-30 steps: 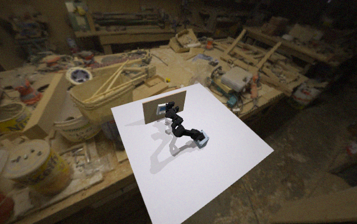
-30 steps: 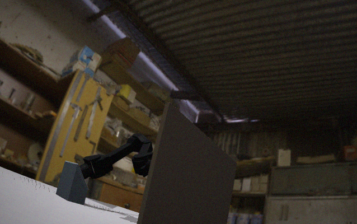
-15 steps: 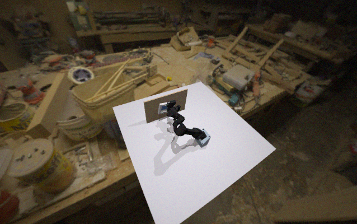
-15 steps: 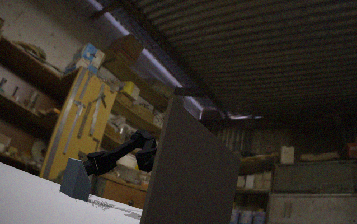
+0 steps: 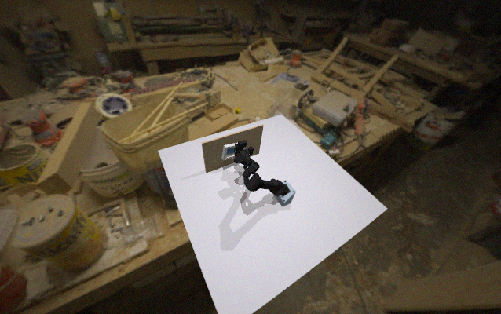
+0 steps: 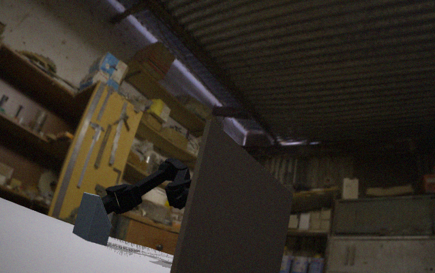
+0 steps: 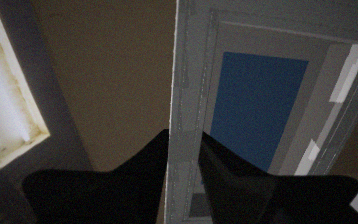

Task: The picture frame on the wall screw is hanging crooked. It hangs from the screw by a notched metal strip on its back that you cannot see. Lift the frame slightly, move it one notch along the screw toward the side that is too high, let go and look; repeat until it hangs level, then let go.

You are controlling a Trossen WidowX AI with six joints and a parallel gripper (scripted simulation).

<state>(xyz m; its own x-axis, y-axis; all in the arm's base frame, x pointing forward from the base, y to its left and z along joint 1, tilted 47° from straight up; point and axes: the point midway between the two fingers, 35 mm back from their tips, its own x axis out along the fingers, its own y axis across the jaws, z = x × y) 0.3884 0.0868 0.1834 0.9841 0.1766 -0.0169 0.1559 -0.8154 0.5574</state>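
Now: gripper tip 1 cm to the right of the picture frame and 5 cm above it. The rest, counted from my gripper tip: board (2 cm ahead, 1 cm to the right, 6 cm below).
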